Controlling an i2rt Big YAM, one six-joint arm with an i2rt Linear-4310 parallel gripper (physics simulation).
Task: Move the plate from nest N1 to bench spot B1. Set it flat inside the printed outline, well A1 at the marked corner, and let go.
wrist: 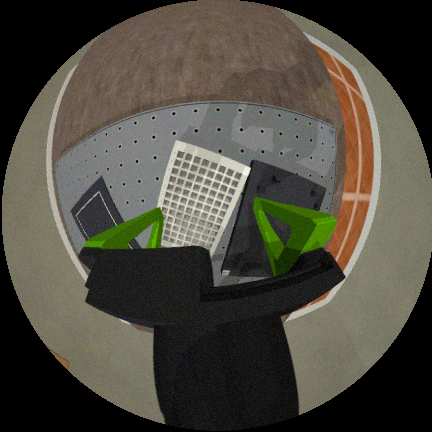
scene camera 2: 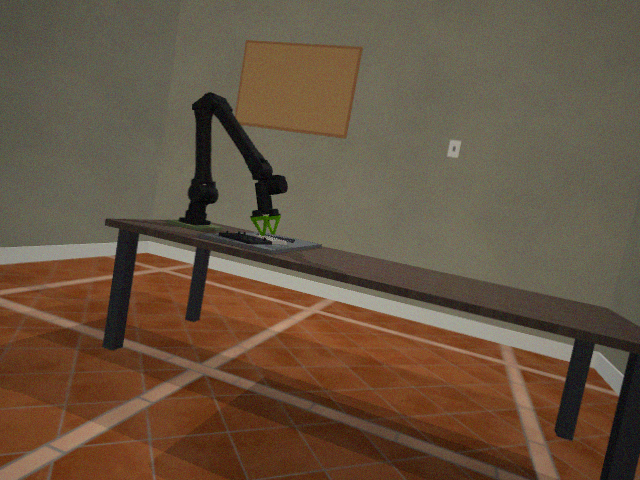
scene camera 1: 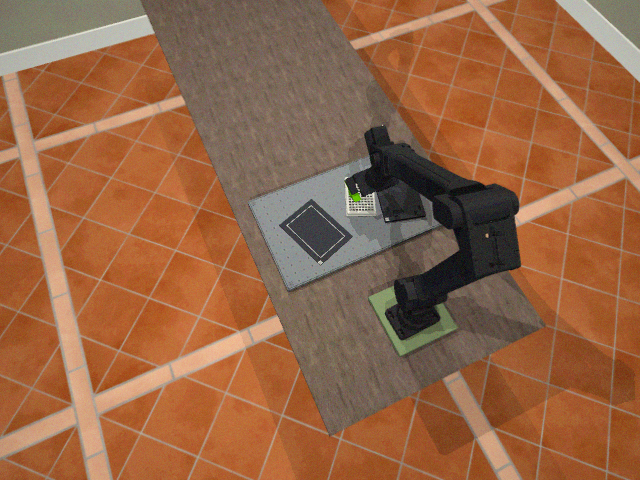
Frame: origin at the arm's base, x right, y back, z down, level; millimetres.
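Seen in the pictures: gripper, between the fingertips: (wrist: 207,206) (scene camera 2: 268,235) (scene camera 1: 364,189); arm's base, origin of its link: (scene camera 2: 194,222) (scene camera 1: 411,316).
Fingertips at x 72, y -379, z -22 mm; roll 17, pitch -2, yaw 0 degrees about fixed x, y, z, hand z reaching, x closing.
Offsets run from my fingertips to a thing's top centre. "spot": to the spot under its first point. Level surfaces: height alone.
The white well plate {dx -16, dy +4, dz +12 mm} (scene camera 1: 360,207) (wrist: 202,197) lies on the grey perforated board, close beside the black nest {dx +88, dy +51, dz +5 mm} (scene camera 1: 405,208) (scene camera 2: 242,237) (wrist: 247,235), not inside it. My gripper (scene camera 1: 363,187) (scene camera 2: 267,235) (wrist: 207,206) is open and empty, pointing down just above the plate. In the wrist view one green finger is by the plate's left edge and the other is over the nest. The plate's near end is hidden by the gripper body. The spot's white printed outline {spot: dx -228, dy +59, dz +25 mm} (scene camera 1: 303,241) (wrist: 88,203) has a small pale corner mark {dx -215, dy +137, dz +24 mm} (scene camera 1: 320,262). I cannot read well A1.
The grey board {dx -60, dy +29, dz +26 mm} (scene camera 1: 289,276) (wrist: 150,135) lies on the brown bench {dz +39 mm} (scene camera 1: 268,87) (scene camera 2: 465,294) and carries the plate, nest and dark printed spot. The arm's base stands on a green mat (scene camera 1: 405,348) near one bench end. The arm passes above the bench beside the nest.
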